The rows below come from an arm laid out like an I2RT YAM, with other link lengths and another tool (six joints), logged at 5 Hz.
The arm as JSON. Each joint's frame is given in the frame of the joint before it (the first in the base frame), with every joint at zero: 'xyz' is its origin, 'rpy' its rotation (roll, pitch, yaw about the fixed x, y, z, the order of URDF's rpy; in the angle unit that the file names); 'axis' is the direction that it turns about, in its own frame. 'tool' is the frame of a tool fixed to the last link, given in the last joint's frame.
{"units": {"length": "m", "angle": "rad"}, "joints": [
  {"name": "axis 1", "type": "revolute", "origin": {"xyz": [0.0, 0.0, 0.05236], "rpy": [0.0, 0.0, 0.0]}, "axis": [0.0, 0.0, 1.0]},
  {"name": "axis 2", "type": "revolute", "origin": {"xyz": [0.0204, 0.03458, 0.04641], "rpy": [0.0, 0.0, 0.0]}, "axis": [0.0, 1.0, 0.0]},
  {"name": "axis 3", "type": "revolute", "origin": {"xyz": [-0.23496, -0.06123, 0.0], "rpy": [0.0, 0.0, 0.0]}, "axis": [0.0, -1.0, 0.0]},
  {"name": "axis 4", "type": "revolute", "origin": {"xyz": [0.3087, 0.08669, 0.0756], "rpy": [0.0, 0.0, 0.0]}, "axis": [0.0, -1.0, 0.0]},
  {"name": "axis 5", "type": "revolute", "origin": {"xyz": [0.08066, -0.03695, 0.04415], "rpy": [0.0, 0.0, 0.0]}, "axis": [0.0, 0.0, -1.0]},
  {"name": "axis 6", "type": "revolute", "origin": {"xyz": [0.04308, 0.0, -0.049], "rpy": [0.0, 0.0, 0.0]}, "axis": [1.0, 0.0, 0.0]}
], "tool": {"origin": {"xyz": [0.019, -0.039, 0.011], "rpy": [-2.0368, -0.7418, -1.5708]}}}
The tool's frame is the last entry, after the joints.
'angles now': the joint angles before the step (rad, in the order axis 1, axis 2, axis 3, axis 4, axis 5, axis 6). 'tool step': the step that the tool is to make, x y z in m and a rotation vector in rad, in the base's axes. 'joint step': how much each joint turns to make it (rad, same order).
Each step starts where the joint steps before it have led.
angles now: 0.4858 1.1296 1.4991 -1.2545 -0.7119 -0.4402
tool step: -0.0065 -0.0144 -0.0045 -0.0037 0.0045 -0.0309
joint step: -0.0359 -0.0542 -0.0462 -0.0177 -0.0021 -0.0062
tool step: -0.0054 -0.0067 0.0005 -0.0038 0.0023 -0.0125
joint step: -0.0136 -0.0244 -0.0095 -0.0207 0.0012 -0.0032
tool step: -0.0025 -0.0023 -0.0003 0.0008 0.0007 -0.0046
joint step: -0.0038 -0.0127 -0.0082 -0.0038 -0.0003 0.0016
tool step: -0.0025 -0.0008 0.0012 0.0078 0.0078 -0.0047
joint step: 0.0012 -0.0075 -0.0001 -0.0015 -0.0044 0.0147
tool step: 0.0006 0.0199 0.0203 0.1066 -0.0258 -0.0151
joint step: 0.0767 0.0053 0.0224 0.1622 0.0037 0.1641
